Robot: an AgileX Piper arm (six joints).
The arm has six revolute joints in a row. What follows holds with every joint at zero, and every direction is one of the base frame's.
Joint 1 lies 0.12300 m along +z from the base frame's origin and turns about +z.
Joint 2 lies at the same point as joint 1 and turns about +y.
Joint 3 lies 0.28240 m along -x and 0.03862 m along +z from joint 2 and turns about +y.
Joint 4 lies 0.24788 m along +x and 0.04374 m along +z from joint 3 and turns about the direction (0.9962, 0, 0.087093).
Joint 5 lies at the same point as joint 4 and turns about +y.
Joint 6 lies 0.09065 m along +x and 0.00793 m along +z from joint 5 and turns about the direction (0.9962, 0, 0.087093).
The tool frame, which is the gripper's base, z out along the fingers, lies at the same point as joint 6; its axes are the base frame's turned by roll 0.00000, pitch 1.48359 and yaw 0.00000 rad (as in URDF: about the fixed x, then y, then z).
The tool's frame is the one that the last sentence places.
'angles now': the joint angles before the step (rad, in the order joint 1, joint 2, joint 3, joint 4, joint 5, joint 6). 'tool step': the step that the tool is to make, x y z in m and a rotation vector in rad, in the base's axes. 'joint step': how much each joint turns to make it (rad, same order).
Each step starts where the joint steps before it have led.
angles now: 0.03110 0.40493 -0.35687 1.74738 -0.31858 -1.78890
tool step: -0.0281 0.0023 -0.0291 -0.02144 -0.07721 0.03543
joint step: -0.00180 -0.21453 0.13801 0.00137 0.03834 -0.02321
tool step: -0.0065 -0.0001 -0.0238 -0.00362 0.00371 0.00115
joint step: 0.00098 -0.08363 0.08639 0.00050 0.00037 -0.00413
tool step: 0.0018 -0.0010 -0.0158 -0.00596 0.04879 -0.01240
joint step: -0.00050 -0.00145 0.04681 -0.00044 -0.01190 -0.00532
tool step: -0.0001 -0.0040 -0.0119 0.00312 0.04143 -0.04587
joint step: 0.00087 -0.00063 0.03282 0.00378 -0.04778 -0.00191
